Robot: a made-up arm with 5 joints.
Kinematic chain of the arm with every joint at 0, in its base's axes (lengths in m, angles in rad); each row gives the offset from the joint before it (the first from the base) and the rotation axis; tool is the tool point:
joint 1: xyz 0 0 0.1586 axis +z
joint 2: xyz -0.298 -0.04 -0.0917 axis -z
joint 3: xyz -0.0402 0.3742 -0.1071 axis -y
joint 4: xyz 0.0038 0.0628 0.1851 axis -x
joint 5: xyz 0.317 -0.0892 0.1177 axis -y
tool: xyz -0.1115 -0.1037 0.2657
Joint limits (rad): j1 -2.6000..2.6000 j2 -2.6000..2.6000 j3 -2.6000..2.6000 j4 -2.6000..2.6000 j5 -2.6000..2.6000
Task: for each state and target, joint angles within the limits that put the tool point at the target. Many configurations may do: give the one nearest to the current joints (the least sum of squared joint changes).
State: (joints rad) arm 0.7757 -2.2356 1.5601 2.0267 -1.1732
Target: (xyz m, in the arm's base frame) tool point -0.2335 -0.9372 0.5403
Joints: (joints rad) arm 0.3694 -2.4881 1.5485 2.1025 -1.4827
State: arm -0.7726 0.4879 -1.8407 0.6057 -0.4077
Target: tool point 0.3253 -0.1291 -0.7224
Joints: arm -1.0993 0.7610 -2.1478 0.8120 -0.7871
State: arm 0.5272 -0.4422 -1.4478 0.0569 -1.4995
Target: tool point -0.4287 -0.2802 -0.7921
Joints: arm 1.0949 -0.4994 -2.2247 0.2849 -1.4140
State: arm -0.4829 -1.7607 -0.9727 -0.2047 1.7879
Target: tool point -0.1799 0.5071 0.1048
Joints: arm -0.9287 -1.4166 -0.8016 -0.0024 1.3645
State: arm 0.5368 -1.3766 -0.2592 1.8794 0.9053
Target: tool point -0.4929 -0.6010 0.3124
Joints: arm 0.9976 -1.5149 -0.2691 1.5806 1.4401
